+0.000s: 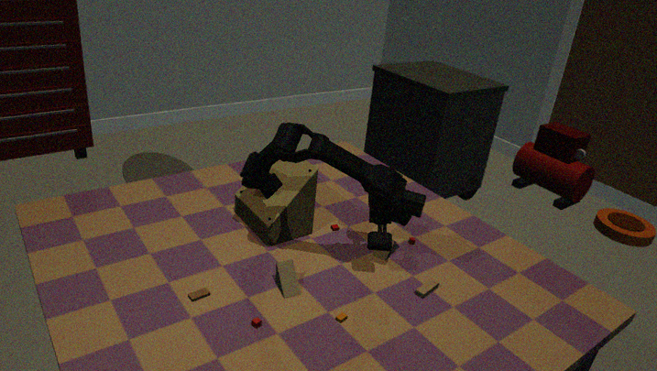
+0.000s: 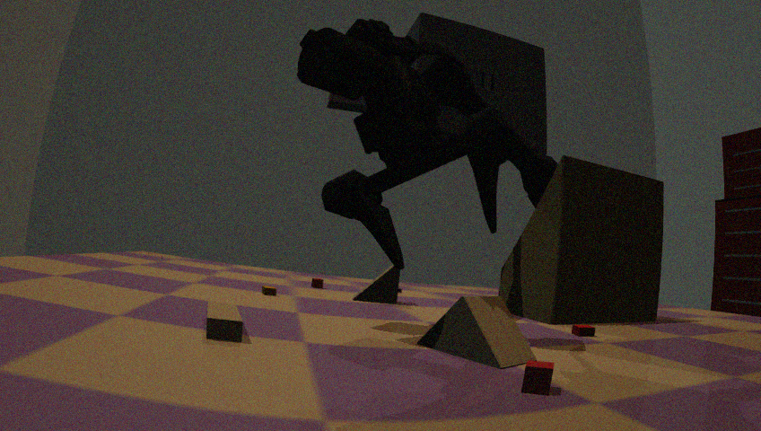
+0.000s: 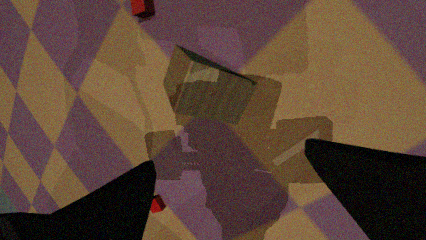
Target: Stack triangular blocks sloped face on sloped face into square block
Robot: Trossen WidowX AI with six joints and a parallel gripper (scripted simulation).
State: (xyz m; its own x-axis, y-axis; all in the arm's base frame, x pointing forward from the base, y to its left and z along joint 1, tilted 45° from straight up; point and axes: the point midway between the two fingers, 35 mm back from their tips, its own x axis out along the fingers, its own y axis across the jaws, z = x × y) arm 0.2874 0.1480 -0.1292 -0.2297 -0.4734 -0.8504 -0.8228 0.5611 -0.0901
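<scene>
Now: the triangular block 6 cm to the left of my gripper tip, 6 cm below it and 2 cm behind it. From my gripper tip the other things lie so: orange cube: 21 cm to the right, 18 cm ahead, 7 cm below.
</scene>
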